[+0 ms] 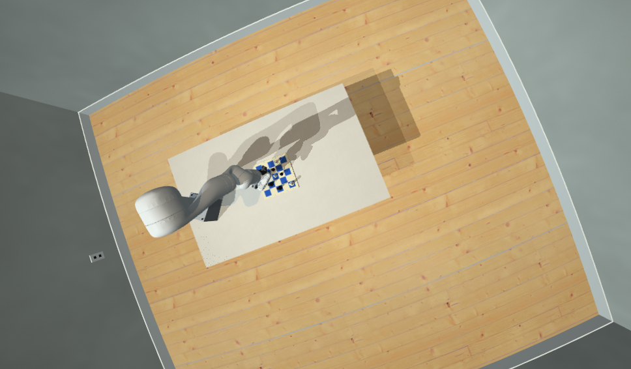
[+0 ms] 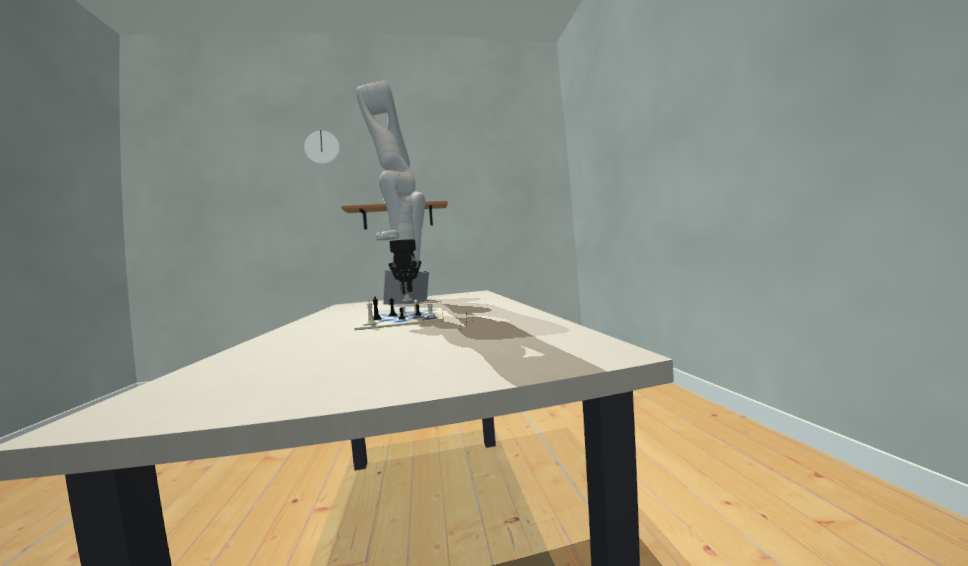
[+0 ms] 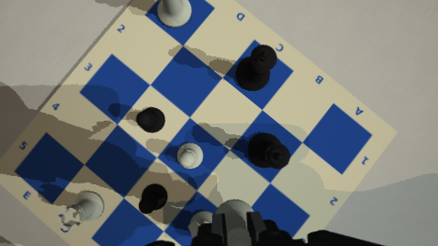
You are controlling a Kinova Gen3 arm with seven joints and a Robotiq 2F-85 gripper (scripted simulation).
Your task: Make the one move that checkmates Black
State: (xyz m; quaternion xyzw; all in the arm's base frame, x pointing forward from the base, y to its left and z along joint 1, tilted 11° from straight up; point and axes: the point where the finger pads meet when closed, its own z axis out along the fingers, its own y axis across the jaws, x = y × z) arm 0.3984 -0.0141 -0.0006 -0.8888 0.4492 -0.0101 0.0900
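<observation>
Now: hand 90 mm to the left of the black king, 50 mm above it and 40 mm short of it. The rest, counted from my hand: white pawn (60 mm below, 40 mm ahead, 10 mm to the right); cream chessboard (80 mm below, 40 mm ahead, 20 mm to the right); white king (110 mm ahead, 100 mm to the right, 50 mm below).
</observation>
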